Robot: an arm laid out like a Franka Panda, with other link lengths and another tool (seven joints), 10 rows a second.
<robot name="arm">
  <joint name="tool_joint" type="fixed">
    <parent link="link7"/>
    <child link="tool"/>
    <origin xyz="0.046 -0.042 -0.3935" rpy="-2.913 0 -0.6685"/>
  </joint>
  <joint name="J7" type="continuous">
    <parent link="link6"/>
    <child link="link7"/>
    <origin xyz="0.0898 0 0" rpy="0 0 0"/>
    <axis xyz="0 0 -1"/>
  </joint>
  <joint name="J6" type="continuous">
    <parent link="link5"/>
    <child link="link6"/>
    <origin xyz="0 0 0" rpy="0 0 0"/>
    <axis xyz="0 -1 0"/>
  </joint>
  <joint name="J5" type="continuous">
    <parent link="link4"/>
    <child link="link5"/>
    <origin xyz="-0.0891 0 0.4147" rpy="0 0 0"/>
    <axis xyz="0 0 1"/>
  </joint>
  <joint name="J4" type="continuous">
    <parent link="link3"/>
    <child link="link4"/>
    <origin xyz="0.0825 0 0" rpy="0 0 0"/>
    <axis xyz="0 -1 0"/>
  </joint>
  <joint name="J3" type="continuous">
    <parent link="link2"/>
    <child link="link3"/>
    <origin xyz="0 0 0.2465" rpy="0 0 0"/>
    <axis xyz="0 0 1"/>
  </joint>
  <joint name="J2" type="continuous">
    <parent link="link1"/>
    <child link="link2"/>
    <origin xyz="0 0 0" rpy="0 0 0"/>
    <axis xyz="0 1 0"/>
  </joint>
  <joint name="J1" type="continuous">
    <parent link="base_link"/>
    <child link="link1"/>
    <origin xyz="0 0 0.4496" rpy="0 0 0"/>
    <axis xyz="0 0 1"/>
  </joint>
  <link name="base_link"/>
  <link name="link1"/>
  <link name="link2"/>
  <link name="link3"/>
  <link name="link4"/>
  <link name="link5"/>
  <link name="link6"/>
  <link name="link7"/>
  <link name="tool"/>
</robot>
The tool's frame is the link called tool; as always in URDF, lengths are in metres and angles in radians. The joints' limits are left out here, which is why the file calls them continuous.
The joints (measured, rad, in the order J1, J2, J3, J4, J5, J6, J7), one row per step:
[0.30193, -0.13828, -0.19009, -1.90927, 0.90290, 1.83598, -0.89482]
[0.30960, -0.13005, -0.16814, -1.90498, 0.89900, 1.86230, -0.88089]
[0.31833, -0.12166, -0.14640, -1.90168, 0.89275, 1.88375, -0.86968]
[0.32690, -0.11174, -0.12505, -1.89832, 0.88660, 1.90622, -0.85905]
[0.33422, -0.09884, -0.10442, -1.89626, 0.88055, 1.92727, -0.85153]
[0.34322, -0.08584, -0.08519, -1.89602, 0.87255, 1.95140, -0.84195]
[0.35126, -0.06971, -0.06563, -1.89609, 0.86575, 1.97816, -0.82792]
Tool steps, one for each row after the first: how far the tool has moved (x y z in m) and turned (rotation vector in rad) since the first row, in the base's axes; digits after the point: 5 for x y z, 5 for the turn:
[0.00080, 0.01366, -0.00321, -0.00996, -0.00317, 0.00086]
[-0.00129, 0.02835, -0.00788, -0.02149, -0.00508, 0.00868]
[-0.00318, 0.04269, -0.01329, -0.03285, -0.00709, 0.01564]
[-0.00558, 0.05614, -0.02152, -0.04477, -0.00684, 0.02392]
[-0.00781, 0.06884, -0.03112, -0.05839, -0.00591, 0.02951]
[-0.00928, 0.08087, -0.04272, -0.07143, -0.00021, 0.02963]

